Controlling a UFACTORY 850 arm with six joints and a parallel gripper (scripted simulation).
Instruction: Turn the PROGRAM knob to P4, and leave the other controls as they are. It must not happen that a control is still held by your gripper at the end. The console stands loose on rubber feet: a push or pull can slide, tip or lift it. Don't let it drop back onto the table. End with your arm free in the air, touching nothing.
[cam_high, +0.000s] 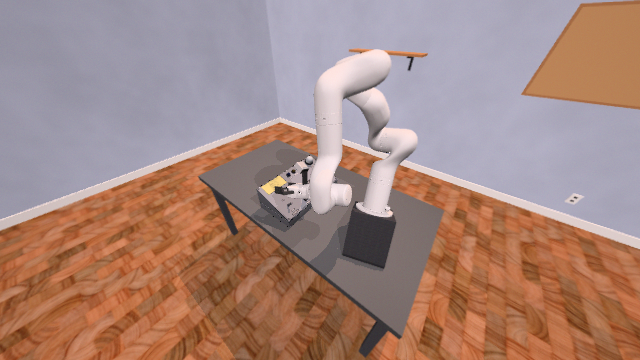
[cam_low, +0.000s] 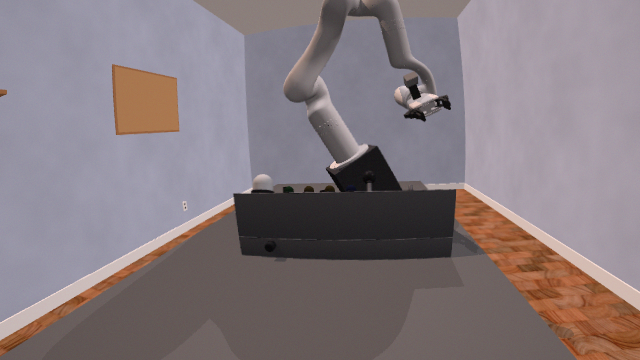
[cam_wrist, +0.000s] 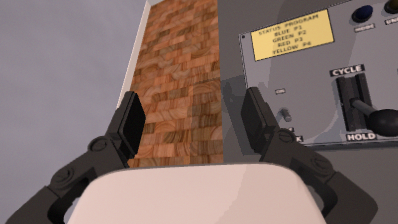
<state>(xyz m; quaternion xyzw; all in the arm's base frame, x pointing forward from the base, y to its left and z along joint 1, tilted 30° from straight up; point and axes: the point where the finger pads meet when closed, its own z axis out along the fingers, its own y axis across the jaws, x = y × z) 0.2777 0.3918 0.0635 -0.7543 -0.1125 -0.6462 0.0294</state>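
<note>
The black ball-ended lever lies 8 cm ahead of my hand, 21 cm to the right of it and 22 cm below it. Round my hand: mode knob (11 cm ahead, 45 cm to the right, 23 cm below); grey console (14 cm ahead, 27 cm to the right, 26 cm below); check toggle (9 cm ahead, 9 cm to the right, 24 cm below).
</note>
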